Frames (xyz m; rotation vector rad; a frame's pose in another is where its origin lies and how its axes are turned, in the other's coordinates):
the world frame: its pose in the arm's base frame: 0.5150 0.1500 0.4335 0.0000 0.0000 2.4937
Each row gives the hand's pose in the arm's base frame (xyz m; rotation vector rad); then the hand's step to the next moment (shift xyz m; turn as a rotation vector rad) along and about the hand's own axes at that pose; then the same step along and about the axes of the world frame.
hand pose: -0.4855 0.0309 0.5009 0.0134 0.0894 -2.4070
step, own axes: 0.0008 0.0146 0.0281 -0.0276 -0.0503 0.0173
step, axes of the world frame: -0.0157 0.0048 0.0271 0.0432 -0.0357 0.0213
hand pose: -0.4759 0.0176 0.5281 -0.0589 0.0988 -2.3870
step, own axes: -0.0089 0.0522 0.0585 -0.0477 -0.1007 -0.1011
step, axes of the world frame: -0.0580 0.0001 0.0535 0.0998 -0.0642 -0.0925
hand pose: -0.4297 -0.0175 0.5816 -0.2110 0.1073 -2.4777
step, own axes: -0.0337 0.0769 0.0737 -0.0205 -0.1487 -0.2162
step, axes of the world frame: -0.0935 -0.0180 0.0584 0.1706 -0.0410 -0.1962
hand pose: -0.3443 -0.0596 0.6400 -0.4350 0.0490 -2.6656
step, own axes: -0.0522 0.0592 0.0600 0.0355 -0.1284 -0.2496
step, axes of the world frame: -0.0877 -0.0297 0.0355 0.1842 0.0236 -0.2135
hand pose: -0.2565 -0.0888 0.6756 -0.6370 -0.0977 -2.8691
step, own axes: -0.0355 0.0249 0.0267 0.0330 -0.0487 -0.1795
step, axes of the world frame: -0.0471 -0.0168 0.0096 0.1039 0.0506 -0.1494
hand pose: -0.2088 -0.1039 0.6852 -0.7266 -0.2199 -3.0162
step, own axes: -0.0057 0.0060 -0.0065 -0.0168 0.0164 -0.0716
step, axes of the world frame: -0.0062 0.0040 -0.0075 -0.0031 0.0310 -0.0686
